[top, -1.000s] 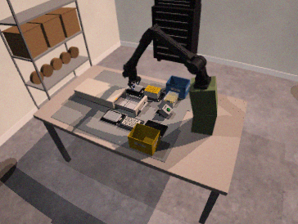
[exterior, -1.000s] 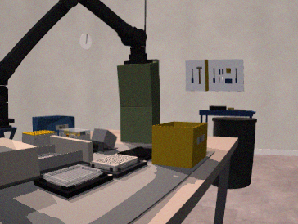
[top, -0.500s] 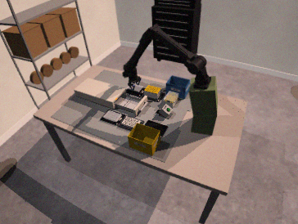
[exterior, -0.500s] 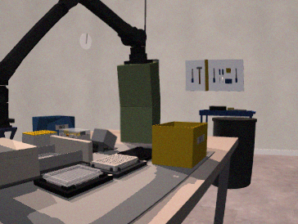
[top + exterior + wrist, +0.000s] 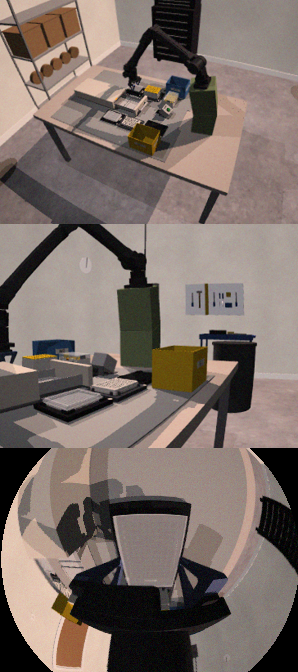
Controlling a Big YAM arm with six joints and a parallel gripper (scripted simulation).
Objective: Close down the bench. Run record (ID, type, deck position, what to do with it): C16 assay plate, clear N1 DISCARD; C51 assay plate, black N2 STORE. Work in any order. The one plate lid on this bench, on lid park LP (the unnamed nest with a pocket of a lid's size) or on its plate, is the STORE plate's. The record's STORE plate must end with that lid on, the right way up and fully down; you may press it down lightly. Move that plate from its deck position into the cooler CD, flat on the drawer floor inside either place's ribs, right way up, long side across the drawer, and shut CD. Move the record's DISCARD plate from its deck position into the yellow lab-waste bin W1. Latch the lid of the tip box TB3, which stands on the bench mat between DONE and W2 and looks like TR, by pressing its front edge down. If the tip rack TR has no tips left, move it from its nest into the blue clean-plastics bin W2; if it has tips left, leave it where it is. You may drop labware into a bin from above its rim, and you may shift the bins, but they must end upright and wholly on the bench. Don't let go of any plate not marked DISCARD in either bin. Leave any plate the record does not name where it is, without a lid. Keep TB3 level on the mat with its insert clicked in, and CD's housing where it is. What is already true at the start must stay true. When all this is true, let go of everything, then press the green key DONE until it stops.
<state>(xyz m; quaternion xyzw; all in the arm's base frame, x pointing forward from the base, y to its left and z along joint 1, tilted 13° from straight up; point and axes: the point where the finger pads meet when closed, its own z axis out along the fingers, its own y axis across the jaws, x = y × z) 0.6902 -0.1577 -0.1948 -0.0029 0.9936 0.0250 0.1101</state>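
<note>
My gripper is now right at the clear plate lid. The rest, counted from my hand: black plate (20 mm below); then black nest N2 (40 mm below); then yellow-topped tip rack TR (180 mm behind, 10 mm to the right, 10 mm above).
</note>
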